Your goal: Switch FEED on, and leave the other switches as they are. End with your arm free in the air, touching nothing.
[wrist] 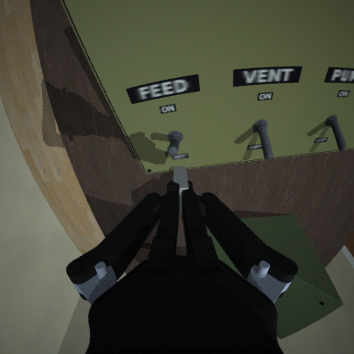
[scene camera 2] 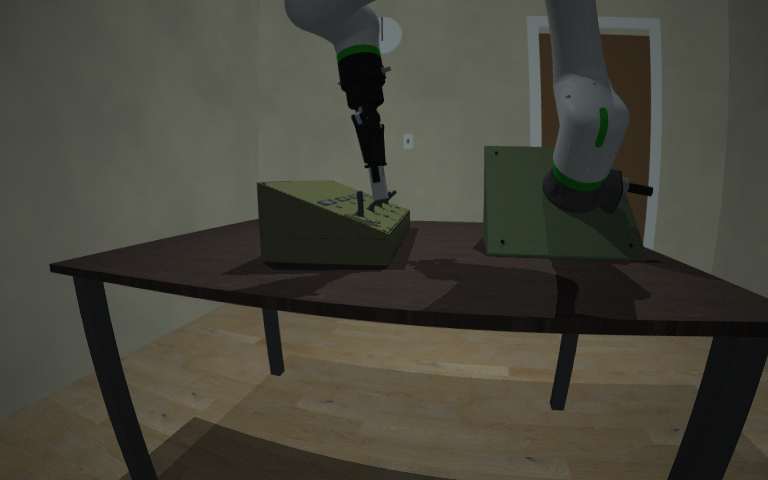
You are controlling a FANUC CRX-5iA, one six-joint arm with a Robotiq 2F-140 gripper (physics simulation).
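Pixels of known places: gripper, fingertip midpoint: (wrist: 179, 175) (scene camera 2: 381, 199); arm's base, origin of the base link: (scene camera 2: 572, 189).
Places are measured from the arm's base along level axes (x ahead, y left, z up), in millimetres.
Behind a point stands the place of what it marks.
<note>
The yellow-green switch box (scene camera 2: 322, 249) @[y 338, x 480, z -112 mm] (wrist: 215, 35) @[y 222, x 562, z -11 mm] stands on the table with its sloped panel up. The FEED lever (scene camera 2: 360, 203) @[y 261, x 436, z -30 mm] (wrist: 174, 144) @[y 254, x 445, z -13 mm] stands steeply up from the panel, vertical in the scene view. The VENT lever (wrist: 264, 140) @[y 139, x 456, z -29 mm] and the third lever (wrist: 337, 132) @[y 24, x 485, z -31 mm], whose label is cut off, lean away from their ON marks. My gripper (scene camera 2: 378, 195) @[y 245, x 398, z -22 mm] (wrist: 179, 175) @[y 245, x 398, z -22 mm] is shut and empty, its tips low over the panel's lower edge. A small gap shows between the tips and the FEED lever in both views. In the scene view the tips overlap the farther levers.
A green wedge-shaped block (scene camera 2: 515, 198) @[y 45, x 139, z -24 mm] (wrist: 300, 285) @[y -21, x 200, z 50 mm] stands on the dark table (scene camera 2: 186, 266) @[y 465, x 735, z -141 mm] (wrist: 215, 195) @[y 157, x 279, z -140 mm], to the right in the scene view. An arm link (scene camera 2: 589, 130) @[y 198, x 1, z 114 mm] hangs in front of it. The table's edge shows at the left of the wrist view.
</note>
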